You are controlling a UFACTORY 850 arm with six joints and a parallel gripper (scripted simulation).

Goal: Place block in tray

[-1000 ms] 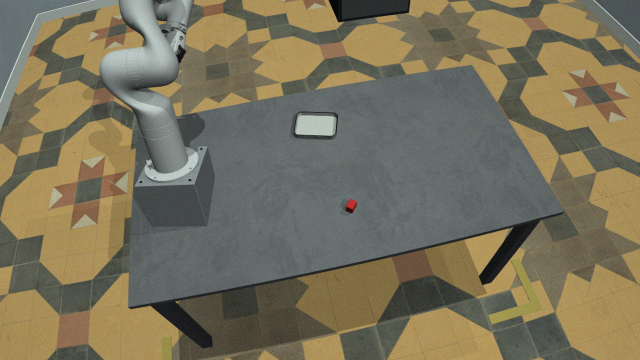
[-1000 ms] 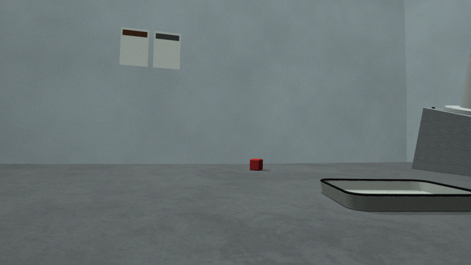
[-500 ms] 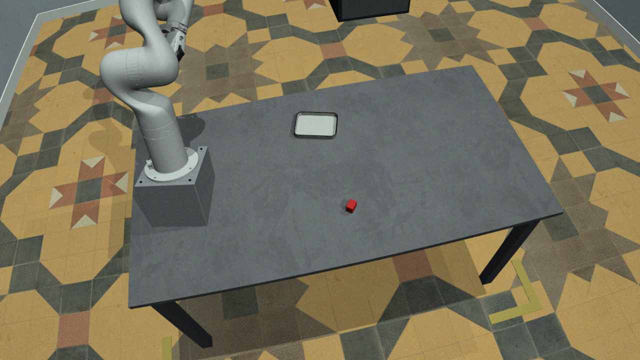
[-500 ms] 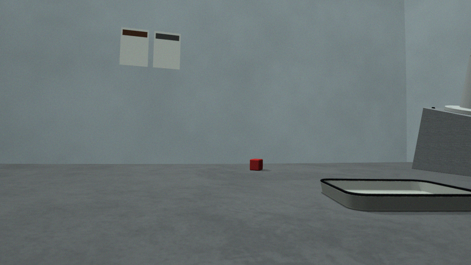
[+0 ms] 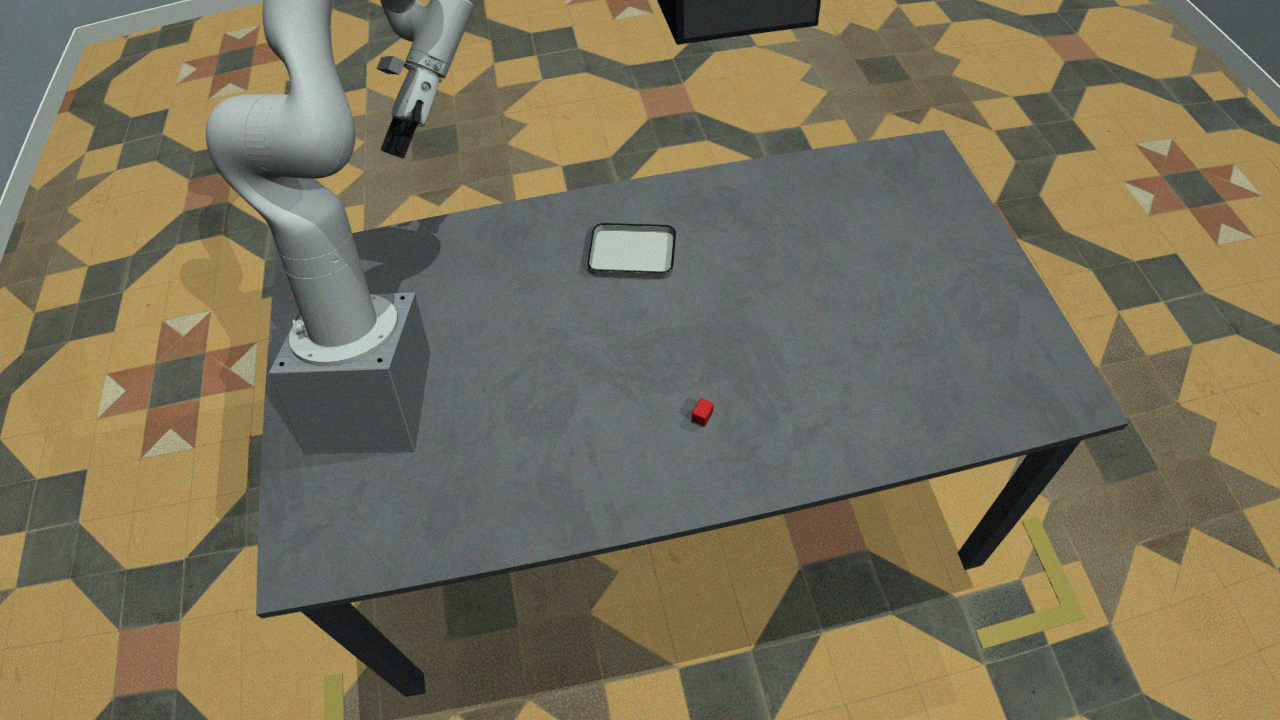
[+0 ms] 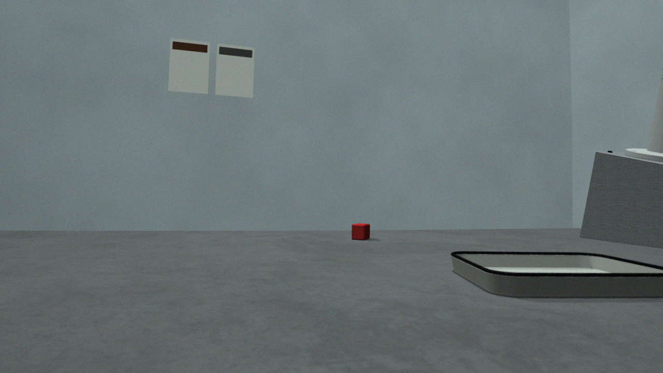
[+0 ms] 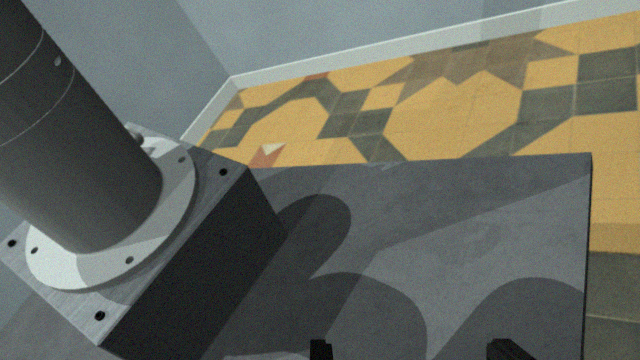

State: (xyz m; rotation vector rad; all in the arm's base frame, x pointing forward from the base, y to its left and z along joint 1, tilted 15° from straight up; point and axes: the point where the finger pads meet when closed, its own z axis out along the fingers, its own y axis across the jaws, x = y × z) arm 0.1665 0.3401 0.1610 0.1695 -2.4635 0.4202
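Now: the red block 67 cm to the right of my hand, 37 cm ahead of it and 21 cm below it. Round my hand: white tray: 39 cm ahead, 26 cm to the right, 21 cm below.
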